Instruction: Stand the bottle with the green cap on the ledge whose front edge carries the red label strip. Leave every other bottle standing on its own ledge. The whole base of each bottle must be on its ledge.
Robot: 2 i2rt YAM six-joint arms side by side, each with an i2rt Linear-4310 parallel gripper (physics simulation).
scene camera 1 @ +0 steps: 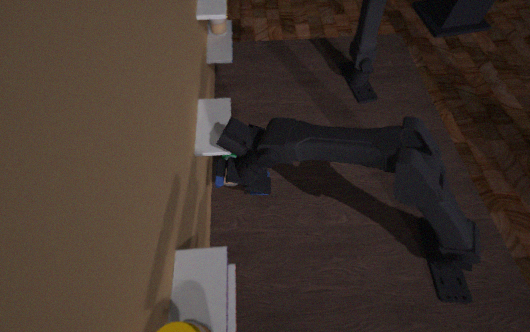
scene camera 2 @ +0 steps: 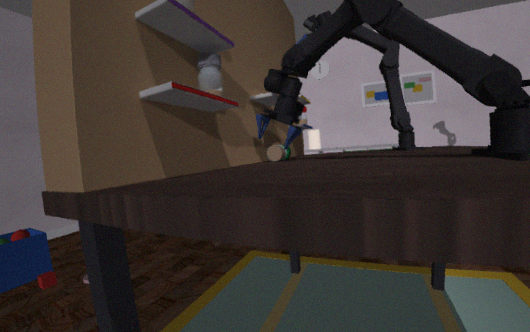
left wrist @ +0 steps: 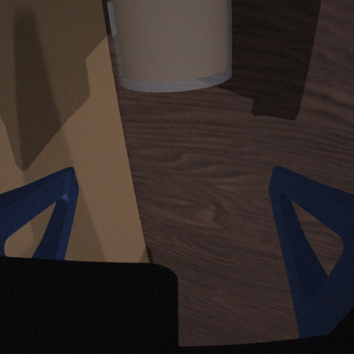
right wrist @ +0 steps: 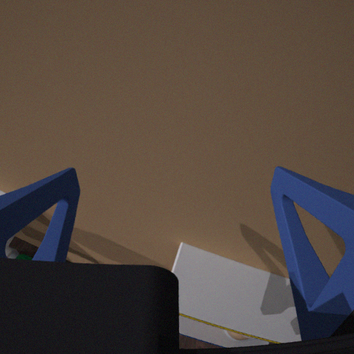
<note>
In view: my left gripper (scene camera 1: 234,189), my right gripper (right wrist: 174,178), a grey-capped bottle (scene camera 2: 210,79), a red-strip ledge (scene camera 2: 164,93), a yellow-strip ledge (right wrist: 213,288), a blue-strip ledge (scene camera 1: 219,48) and a panel (scene camera 1: 107,187).
My left gripper shows as well in scene camera 2 (scene camera 2: 271,143) and in the left wrist view (left wrist: 173,177). The panel shows as well in scene camera 2 (scene camera 2: 96,133), in the left wrist view (left wrist: 66,112) and in the right wrist view (right wrist: 174,124). Scene camera 1 misses the grey-capped bottle, which is hidden by a purple-strip ledge. The left wrist view misses the grey-capped bottle: it is out of frame.
</note>
